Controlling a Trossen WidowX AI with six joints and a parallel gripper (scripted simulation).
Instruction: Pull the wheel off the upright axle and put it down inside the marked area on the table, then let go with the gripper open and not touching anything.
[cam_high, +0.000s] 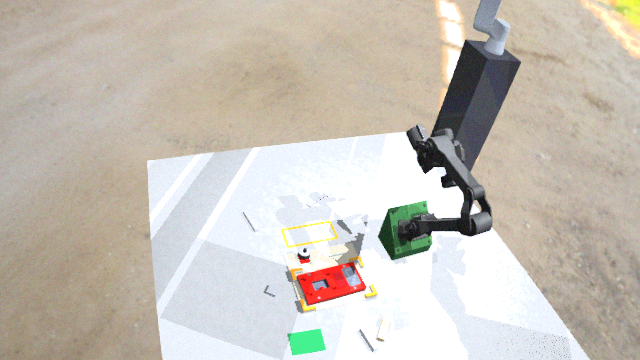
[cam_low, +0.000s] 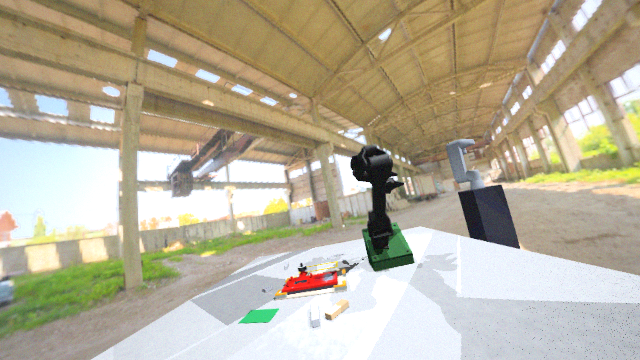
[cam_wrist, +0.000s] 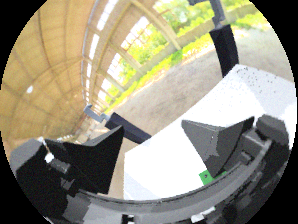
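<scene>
Now: the wheel 52 cm ahead of my gripper tip, 8 cm to the left of it and 31 cm below it. The rest, counted from my gripper tip: tan block 34 cm ahead, 38 cm to the left, 34 cm below; then upright axle 52 cm ahead, 8 cm to the left, 31 cm below.
</scene>
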